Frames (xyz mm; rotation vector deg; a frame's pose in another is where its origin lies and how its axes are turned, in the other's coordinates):
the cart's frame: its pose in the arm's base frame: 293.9 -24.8 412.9 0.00 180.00 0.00
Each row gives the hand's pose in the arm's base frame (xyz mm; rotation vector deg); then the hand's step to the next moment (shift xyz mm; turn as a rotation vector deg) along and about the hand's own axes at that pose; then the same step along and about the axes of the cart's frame.
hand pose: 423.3 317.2 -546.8 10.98 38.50 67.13
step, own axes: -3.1 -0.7 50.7 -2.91 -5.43 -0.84
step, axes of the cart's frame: -29.2 7.0 -41.0 -3.14 -4.93 2.11
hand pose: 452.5 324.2 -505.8 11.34 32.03 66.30
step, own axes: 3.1 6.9 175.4 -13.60 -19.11 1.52
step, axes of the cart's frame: -85.4 29.0 -150.6 -12.39 -19.81 2.59
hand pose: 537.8 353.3 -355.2 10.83 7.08 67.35
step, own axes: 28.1 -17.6 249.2 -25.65 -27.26 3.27
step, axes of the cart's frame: -75.1 -1.2 -239.9 -15.50 -34.12 2.63
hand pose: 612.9 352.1 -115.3 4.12 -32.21 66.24
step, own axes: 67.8 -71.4 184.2 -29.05 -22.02 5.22
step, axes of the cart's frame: -11.3 -34.4 -205.7 -9.19 -35.47 3.70
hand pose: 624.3 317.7 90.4 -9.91 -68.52 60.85
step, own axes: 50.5 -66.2 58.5 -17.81 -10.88 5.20
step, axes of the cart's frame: 10.9 -21.5 -98.9 -2.49 -21.14 3.05
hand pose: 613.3 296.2 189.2 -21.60 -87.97 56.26
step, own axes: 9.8 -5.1 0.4 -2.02 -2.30 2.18
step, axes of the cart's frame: 1.2 3.9 -10.3 0.88 -3.61 -0.57
